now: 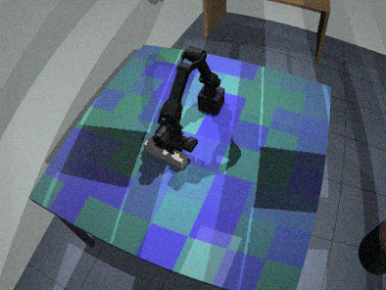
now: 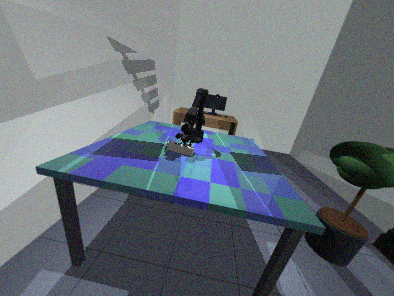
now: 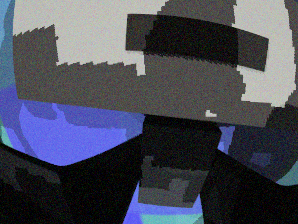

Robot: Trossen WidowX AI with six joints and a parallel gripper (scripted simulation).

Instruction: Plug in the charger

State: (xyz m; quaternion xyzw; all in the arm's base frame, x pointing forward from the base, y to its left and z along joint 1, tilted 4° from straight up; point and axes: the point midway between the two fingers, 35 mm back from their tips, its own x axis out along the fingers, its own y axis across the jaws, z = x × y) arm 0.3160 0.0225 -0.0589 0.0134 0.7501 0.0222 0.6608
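Right now my gripper tip is 2 cm short of the two-prong charger and 1 cm below it.
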